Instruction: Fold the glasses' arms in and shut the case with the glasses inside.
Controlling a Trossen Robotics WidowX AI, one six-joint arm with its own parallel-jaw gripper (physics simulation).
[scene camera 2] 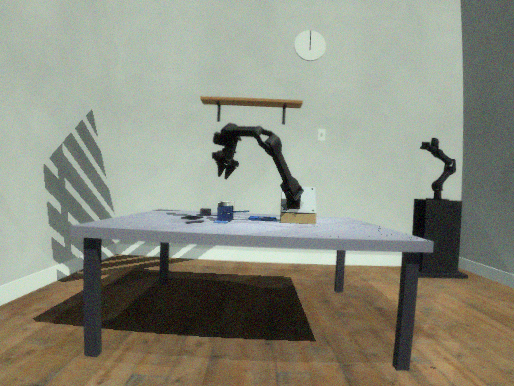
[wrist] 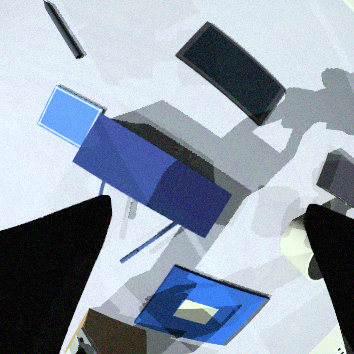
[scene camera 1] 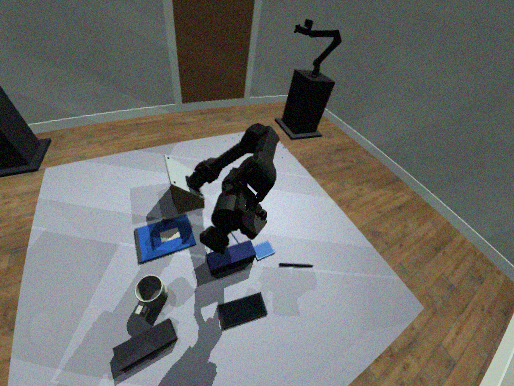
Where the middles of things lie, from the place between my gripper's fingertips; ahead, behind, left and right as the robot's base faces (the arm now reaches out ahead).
The blue glasses case (scene camera 1: 242, 253) lies 30 mm behind my hand, 10 mm to the left of it and 170 mm below it. Also, from my hand: light blue pad (wrist: 65, 114) (30 mm behind, 150 mm to the left, 210 mm below); white mug (wrist: 294, 244) (20 mm ahead, 270 mm to the right, 160 mm below); dark tablet (scene camera 1: 244, 309) (150 mm ahead, 210 mm below).
